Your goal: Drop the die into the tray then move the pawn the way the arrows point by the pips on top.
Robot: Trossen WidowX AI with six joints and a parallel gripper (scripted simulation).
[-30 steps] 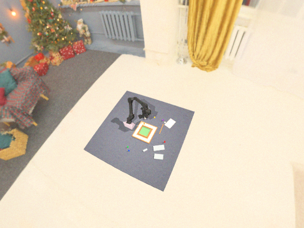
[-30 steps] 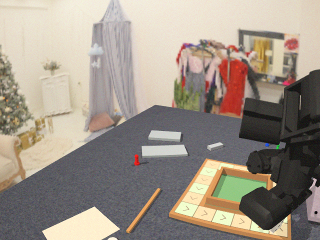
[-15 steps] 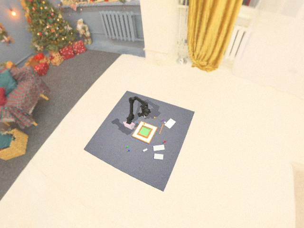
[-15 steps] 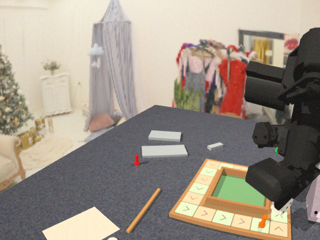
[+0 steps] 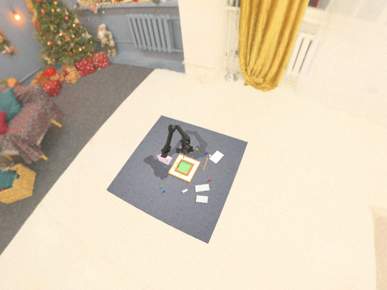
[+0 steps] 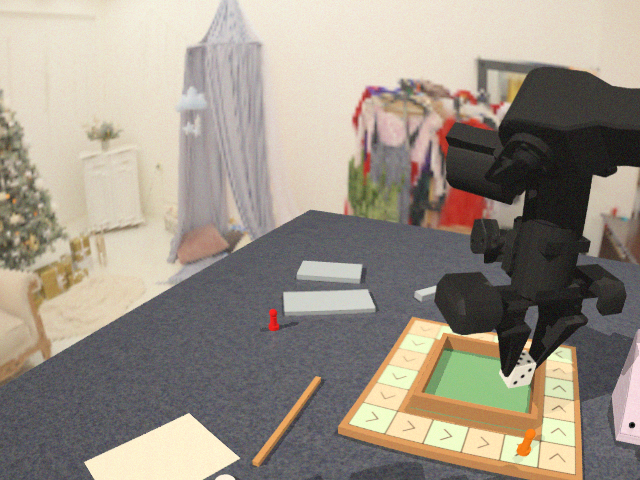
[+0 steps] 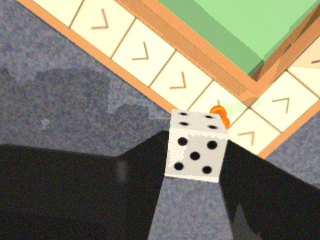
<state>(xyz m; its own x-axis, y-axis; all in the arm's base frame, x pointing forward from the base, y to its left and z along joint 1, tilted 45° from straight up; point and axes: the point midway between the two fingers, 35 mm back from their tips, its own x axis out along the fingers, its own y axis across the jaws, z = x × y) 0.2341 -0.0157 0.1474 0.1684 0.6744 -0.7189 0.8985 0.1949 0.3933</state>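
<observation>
Now: the orange pawn 40 mm behind my gripper tip and 90 mm below it. From my gripper tip the other things lie so: green tray: 20 mm ahead, 120 mm to the right, 110 mm below; then white die: right at my gripper tip; then yellow piece: 70 mm ahead, 170 mm to the left, 120 mm below.
</observation>
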